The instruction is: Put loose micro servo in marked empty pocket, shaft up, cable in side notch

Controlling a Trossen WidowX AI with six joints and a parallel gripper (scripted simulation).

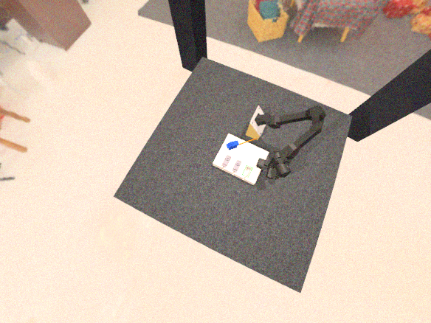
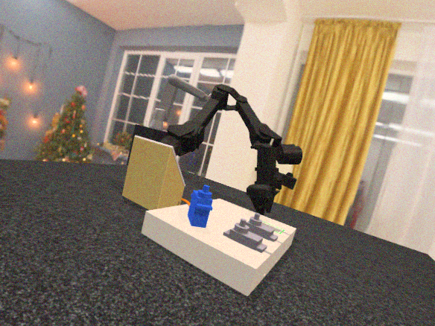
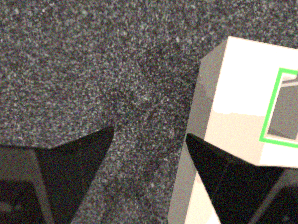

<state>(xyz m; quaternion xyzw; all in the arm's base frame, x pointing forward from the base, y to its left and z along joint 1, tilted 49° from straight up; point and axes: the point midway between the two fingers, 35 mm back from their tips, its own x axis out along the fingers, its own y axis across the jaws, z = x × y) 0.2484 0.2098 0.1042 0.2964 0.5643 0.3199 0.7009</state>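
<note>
Right now the white deck is 20 cm to the right of my gripper tip, 5 cm behind it and 1 cm below it.
</note>
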